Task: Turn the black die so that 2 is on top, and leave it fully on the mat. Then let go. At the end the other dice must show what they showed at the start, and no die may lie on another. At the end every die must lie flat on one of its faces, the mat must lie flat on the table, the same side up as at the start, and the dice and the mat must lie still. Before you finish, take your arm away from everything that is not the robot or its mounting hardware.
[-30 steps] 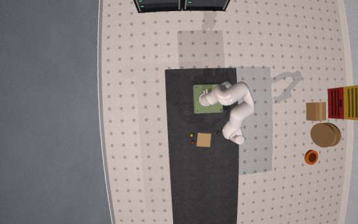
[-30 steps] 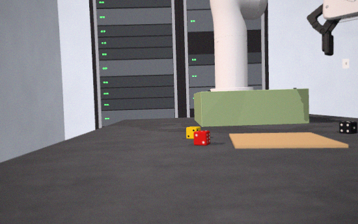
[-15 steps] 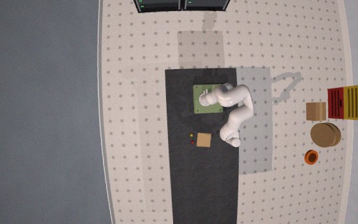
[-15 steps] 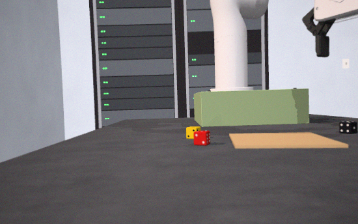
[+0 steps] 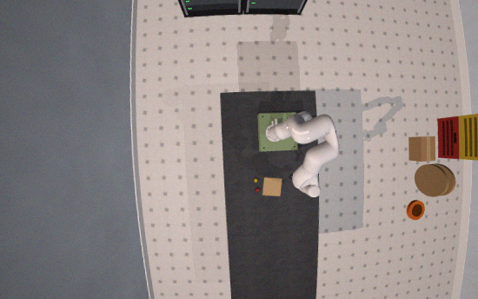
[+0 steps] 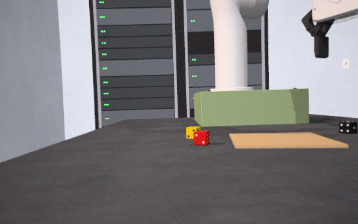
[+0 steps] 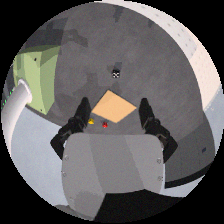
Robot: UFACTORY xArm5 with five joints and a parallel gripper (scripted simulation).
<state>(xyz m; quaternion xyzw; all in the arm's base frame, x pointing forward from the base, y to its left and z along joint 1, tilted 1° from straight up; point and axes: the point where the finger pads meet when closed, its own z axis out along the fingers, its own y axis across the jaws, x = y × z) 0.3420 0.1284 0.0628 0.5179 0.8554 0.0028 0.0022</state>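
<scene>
My hand is 14 cm above the black die. From my hand the other things lie so: tan mat 15 cm to the right, 15 cm below, 7 cm ahead; red die 27 cm to the right, 14 cm below, 8 cm ahead; yellow die 27 cm to the right, 14 cm below.
</scene>
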